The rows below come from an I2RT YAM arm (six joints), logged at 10 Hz.
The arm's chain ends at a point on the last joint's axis. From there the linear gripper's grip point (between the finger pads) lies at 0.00 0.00 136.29 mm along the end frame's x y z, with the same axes.
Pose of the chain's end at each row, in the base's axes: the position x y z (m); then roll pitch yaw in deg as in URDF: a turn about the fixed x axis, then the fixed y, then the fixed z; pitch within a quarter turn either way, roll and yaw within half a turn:
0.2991 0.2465 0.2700 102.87 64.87 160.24
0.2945 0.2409 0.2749 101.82 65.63 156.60
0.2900 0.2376 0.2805 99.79 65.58 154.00
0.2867 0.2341 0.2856 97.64 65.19 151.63
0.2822 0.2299 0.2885 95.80 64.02 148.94
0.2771 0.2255 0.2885 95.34 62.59 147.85
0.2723 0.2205 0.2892 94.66 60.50 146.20
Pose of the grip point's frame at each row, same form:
0.3699 0.3623 0.2571 102.87 64.87 160.24
0.3708 0.3532 0.2634 101.82 65.63 156.60
0.3678 0.3491 0.2709 99.79 65.58 154.00
0.3654 0.3451 0.2780 97.64 65.19 151.63
0.3628 0.3397 0.2825 95.80 64.02 148.94
0.3588 0.3344 0.2827 95.34 62.59 147.85
0.3559 0.3280 0.2837 94.66 60.50 146.20

